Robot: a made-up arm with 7 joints. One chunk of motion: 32 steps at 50 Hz.
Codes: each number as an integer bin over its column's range. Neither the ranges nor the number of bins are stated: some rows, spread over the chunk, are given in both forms.
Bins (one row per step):
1: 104 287 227 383 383 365 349
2: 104 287 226 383 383 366 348
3: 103 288 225 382 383 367 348
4: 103 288 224 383 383 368 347
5: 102 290 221 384 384 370 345
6: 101 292 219 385 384 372 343
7: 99 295 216 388 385 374 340
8: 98 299 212 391 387 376 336
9: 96 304 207 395 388 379 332
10: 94 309 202 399 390 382 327
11: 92 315 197 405 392 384 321
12: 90 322 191 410 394 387 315
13: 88 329 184 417 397 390 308
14: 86 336 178 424 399 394 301
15: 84 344 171 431 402 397 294
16: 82 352 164 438 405 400 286
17: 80 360 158 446 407 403 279
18: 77 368 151 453 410 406 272
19: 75 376 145 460 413 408 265
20: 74 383 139 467 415 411 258
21: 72 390 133 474 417 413 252
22: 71 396 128 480 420 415 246
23: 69 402 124 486 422 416 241
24: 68 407 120 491 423 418 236
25: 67 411 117 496 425 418 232
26: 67 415 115 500 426 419 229
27: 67 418 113 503 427 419 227
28: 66 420 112 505 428 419 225
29: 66 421 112 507 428 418 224
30: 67 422 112 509 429 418 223
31: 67 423 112 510 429 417 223
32: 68 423 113 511 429 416 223
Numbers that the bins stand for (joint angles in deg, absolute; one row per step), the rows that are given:
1: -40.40 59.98 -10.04 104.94 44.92 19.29 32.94
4: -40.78 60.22 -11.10 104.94 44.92 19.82 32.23
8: -42.69 62.91 -15.32 107.13 46.33 21.23 28.36
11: -44.97 66.81 -20.61 110.97 48.09 22.64 23.07
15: -48.02 73.88 -29.77 118.09 51.61 24.93 13.56
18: -50.69 79.73 -36.81 124.12 54.43 26.51 5.81
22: -52.97 86.56 -44.92 131.52 57.95 28.10 -3.35
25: -54.49 90.22 -48.79 135.90 59.71 28.63 -8.28
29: -54.87 92.65 -50.55 138.91 60.77 28.63 -11.10
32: -54.11 93.14 -50.20 140.01 61.12 28.27 -11.45
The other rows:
2: -40.40 59.98 -10.39 104.94 44.92 19.47 32.59
3: -40.78 60.22 -10.74 104.67 44.92 19.64 32.59
5: -41.16 60.71 -12.15 105.21 45.27 20.17 31.53
6: -41.55 61.20 -12.86 105.49 45.27 20.52 30.83
7: -42.31 61.93 -13.92 106.31 45.62 20.88 29.77
9: -43.45 64.13 -17.09 108.23 46.68 21.76 26.95
10: -44.21 65.35 -18.85 109.32 47.38 22.28 25.19
12: -45.73 68.52 -22.72 112.34 48.79 23.17 20.96
13: -46.50 70.22 -25.19 114.25 49.85 23.69 18.50
14: -47.26 71.93 -27.30 116.17 50.55 24.40 16.03
16: -48.78 75.83 -32.23 120.01 52.67 25.46 10.74
17: -49.54 77.78 -34.35 122.20 53.37 25.98 8.28
19: -51.45 81.68 -38.93 126.04 55.49 26.87 3.35
20: -51.83 83.39 -41.04 127.95 56.19 27.39 0.88
21: -52.59 85.10 -43.16 129.87 56.89 27.75 -1.23
23: -53.73 88.02 -46.33 133.16 58.66 28.27 -5.11
24: -54.11 89.24 -47.74 134.53 59.01 28.63 -6.87
26: -54.49 91.19 -49.50 137.00 60.07 28.80 -9.34
27: -54.49 91.92 -50.20 137.82 60.42 28.80 -10.04
28: -54.87 92.41 -50.55 138.37 60.77 28.80 -10.74
30: -54.49 92.90 -50.55 139.46 61.12 28.63 -11.45
31: -54.49 93.14 -50.55 139.74 61.12 28.45 -11.45

